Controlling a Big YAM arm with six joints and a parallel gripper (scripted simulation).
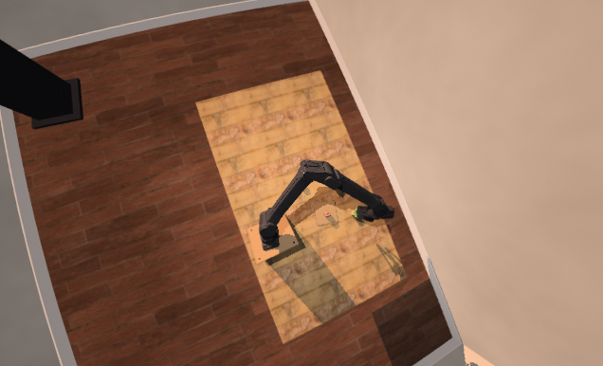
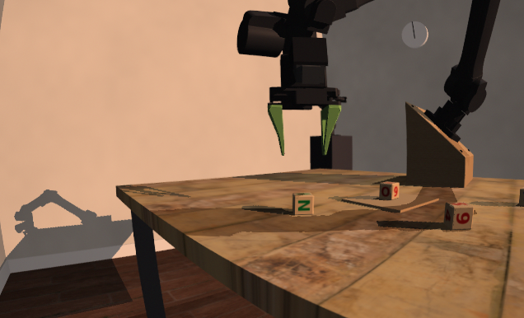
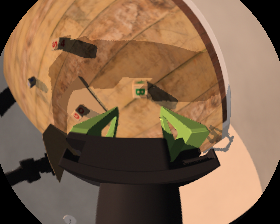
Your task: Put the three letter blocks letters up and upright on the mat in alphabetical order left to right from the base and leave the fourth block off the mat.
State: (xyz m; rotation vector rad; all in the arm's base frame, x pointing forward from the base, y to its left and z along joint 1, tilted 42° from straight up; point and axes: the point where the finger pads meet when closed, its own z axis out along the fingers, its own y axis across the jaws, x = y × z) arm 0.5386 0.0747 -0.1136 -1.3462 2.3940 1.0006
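The block is 80 mm below my hand. The rest, counted from my hand: thin brown mat (180 mm behind, 60 mm to the left, 100 mm below).
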